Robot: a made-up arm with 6 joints. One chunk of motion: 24 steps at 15 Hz.
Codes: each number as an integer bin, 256 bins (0 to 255) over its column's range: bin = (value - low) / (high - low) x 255, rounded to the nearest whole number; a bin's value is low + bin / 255 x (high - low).
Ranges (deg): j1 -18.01..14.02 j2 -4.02..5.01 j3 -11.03..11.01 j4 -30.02..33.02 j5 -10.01..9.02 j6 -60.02..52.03
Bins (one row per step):
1: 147 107 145 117 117 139
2: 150 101 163 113 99 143
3: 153 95 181 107 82 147
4: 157 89 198 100 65 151
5: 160 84 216 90 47 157
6: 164 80 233 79 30 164
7: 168 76 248 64 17 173
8: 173 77 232 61 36 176
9: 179 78 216 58 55 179
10: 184 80 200 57 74 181
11: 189 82 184 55 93 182
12: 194 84 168 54 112 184
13: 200 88 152 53 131 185
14: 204 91 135 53 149 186
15: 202 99 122 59 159 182
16: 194 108 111 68 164 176
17: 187 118 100 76 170 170
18: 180 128 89 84 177 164
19: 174 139 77 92 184 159
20: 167 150 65 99 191 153
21: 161 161 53 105 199 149
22: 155 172 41 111 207 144
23: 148 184 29 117 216 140
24: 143 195 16 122 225 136
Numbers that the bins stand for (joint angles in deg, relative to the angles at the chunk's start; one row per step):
1: 0.45 -0.23 1.50 -1.10 -1.28 1.06
2: 0.83 -0.44 3.06 -2.08 -2.62 2.82
3: 1.21 -0.66 4.61 -3.57 -3.89 4.57
4: 1.71 -0.87 6.08 -5.30 -5.16 6.33
5: 2.09 -1.05 7.64 -7.77 -6.50 8.97
6: 2.59 -1.19 9.11 -10.49 -7.77 12.04
7: 3.09 -1.33 10.40 -14.20 -8.74 16.00
8: 3.72 -1.29 9.02 -14.94 -7.32 17.32
9: 4.47 -1.26 7.64 -15.68 -5.91 18.63
10: 5.10 -1.19 6.26 -15.93 -4.49 19.51
11: 5.73 -1.12 4.87 -16.42 -3.07 19.95
12: 6.36 -1.05 3.49 -16.67 -1.65 20.83
13: 7.11 -0.90 2.11 -16.92 -0.23 21.27
14: 7.61 -0.80 0.64 -16.92 1.11 21.71
15: 7.36 -0.51 -0.49 -15.43 1.86 19.95
16: 6.36 -0.20 -1.44 -13.21 2.23 17.32
17: 5.48 0.16 -2.39 -11.23 2.68 14.68
18: 4.60 0.51 -3.34 -9.25 3.20 12.04
19: 3.85 0.90 -4.37 -7.28 3.72 9.85
20: 2.97 1.29 -5.41 -5.55 4.24 7.21
21: 2.21 1.68 -6.45 -4.06 4.84 5.45
22: 1.46 2.07 -7.49 -2.58 5.44 3.26
23: 0.58 2.50 -8.52 -1.10 6.11 1.50
24: -0.05 2.89 -9.65 0.14 6.78 -0.26

